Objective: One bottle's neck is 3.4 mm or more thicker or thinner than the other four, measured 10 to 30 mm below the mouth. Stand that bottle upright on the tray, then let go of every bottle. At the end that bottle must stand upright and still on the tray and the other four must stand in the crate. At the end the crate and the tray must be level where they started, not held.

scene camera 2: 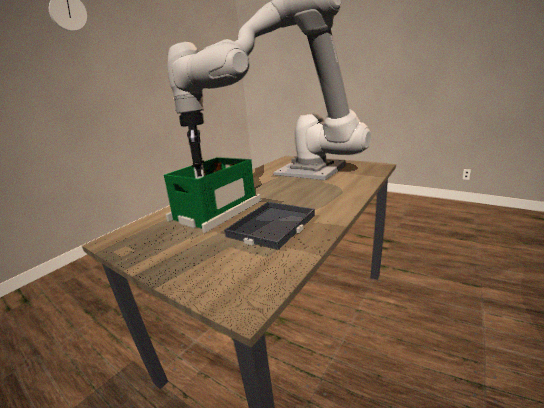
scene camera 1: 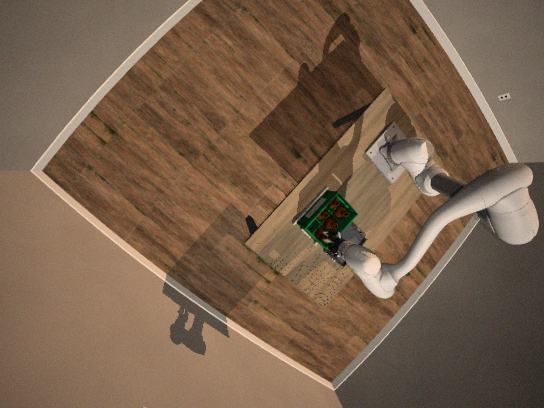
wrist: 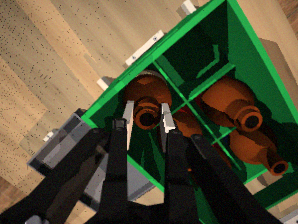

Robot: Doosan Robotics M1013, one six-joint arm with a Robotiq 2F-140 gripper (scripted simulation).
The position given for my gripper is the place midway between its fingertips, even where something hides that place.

Note:
I see my gripper [scene camera 2: 201,183], a green crate [scene camera 2: 213,194] and a dark grey tray [scene camera 2: 271,225].
The green crate also shows in the wrist view [wrist: 218,45]. The dark grey tray shows as well in the wrist view [wrist: 63,140]. My gripper also shows in the wrist view [wrist: 147,112].

